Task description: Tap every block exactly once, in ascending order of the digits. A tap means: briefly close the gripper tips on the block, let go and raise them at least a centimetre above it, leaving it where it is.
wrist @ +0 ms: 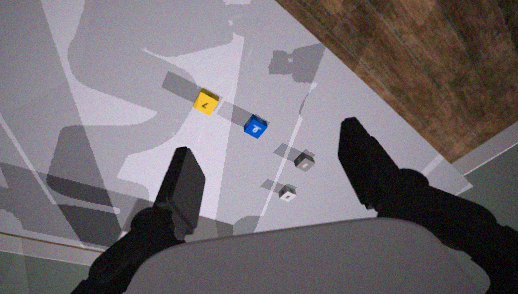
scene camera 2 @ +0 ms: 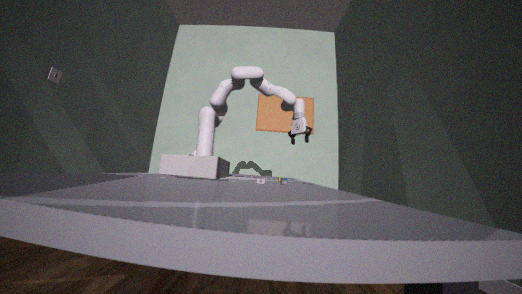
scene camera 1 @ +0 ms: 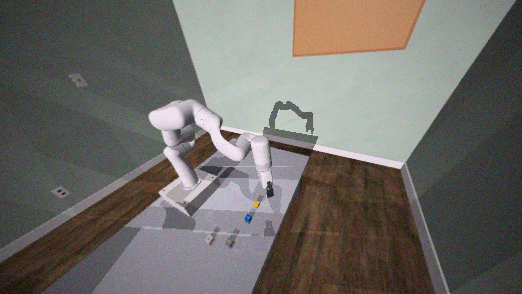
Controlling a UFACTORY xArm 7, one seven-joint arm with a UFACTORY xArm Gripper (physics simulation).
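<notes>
A yellow block (scene camera 1: 256, 204) (scene camera 2: 279, 179) (wrist: 206, 102) shows what looks like a 7. A blue block (scene camera 1: 248, 218) (scene camera 2: 284, 181) (wrist: 255, 127) lies beside it, apart; its digit is blurred. A grey block (scene camera 1: 230, 243) (wrist: 304, 161) and a white block (scene camera 1: 210, 240) (scene camera 2: 261, 181) (wrist: 287, 193) lie farther along, with marks too small to read. My gripper (scene camera 1: 270, 194) (scene camera 2: 300, 142) (wrist: 266, 150) is open and empty, high above the table and touching no block. In the wrist view the blue, grey and white blocks appear between the fingers, far below.
The blocks lie on a grey table (scene camera 1: 175, 260) (scene camera 2: 150, 220) (wrist: 30, 90), crossed by shadows. The arm's base box (scene camera 1: 172, 201) (scene camera 2: 187, 166) stands on it, to the left of the blocks in scene camera 1. A wooden floor (scene camera 1: 350, 220) (wrist: 420, 65) lies beyond the table's edge.
</notes>
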